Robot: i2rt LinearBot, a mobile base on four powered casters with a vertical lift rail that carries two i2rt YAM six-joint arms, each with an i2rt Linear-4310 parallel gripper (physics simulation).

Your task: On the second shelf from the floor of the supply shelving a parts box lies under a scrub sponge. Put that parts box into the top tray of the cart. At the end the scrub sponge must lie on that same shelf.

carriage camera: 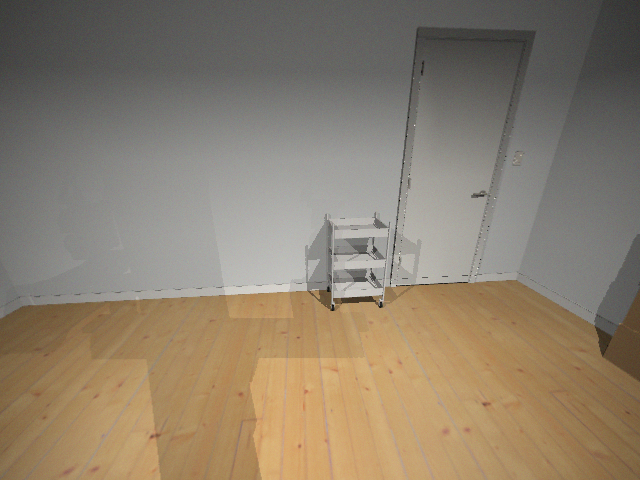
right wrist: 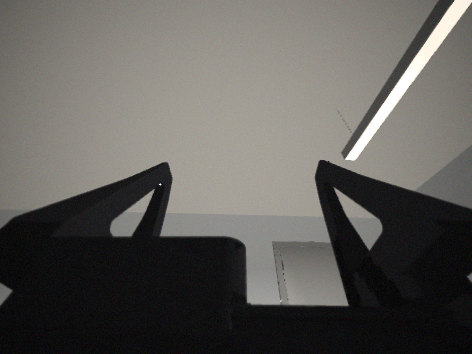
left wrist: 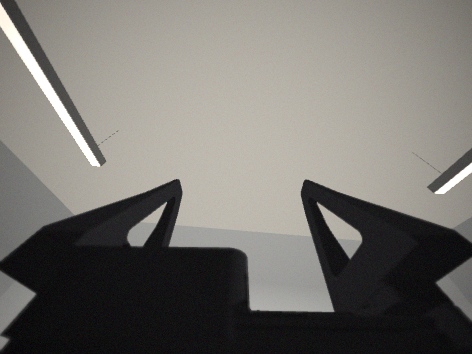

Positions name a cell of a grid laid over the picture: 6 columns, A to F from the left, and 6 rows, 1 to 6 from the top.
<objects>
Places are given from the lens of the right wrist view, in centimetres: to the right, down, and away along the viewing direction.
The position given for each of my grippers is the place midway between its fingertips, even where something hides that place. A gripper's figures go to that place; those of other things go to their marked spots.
my right gripper (right wrist: D3): 0, 0, 13
white door (right wrist: D5): 70, 93, 200
</objects>
